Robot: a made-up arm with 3 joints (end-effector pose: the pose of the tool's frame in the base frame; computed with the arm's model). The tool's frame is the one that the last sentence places. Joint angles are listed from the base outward.
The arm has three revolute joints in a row. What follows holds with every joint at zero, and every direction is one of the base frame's.
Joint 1 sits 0.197 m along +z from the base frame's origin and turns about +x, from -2.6 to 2.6 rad.
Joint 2 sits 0.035 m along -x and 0.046 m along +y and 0.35 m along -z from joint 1 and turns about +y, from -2.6 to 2.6 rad.
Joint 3 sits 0.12 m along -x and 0.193 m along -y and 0.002 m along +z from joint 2 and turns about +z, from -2.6 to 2.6 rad.
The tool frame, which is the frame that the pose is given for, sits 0.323 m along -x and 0.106 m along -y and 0.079 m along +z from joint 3; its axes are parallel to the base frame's.
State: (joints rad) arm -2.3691 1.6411 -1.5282
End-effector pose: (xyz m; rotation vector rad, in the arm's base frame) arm 0.0626 -0.2040 0.1610 1.7309 0.6371 1.7852
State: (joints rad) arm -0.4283 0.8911 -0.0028
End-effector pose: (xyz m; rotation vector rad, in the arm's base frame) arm -0.2506 -0.2103 0.3433 -0.4007 0.8765 -0.1933
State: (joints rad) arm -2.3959 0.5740 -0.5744
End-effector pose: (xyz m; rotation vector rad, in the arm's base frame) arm -0.3679 0.0184 0.2662 -2.3990 -0.4174 -0.9527
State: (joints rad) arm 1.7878 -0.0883 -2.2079
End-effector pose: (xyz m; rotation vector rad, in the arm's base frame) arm -0.0552 0.2263 0.4268 1.0210 1.8587 -1.5629
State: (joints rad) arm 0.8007 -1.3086 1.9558
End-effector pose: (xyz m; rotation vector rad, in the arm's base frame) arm -0.0874 -0.1159 -0.2570 -0.6756 -1.3179 1.0954
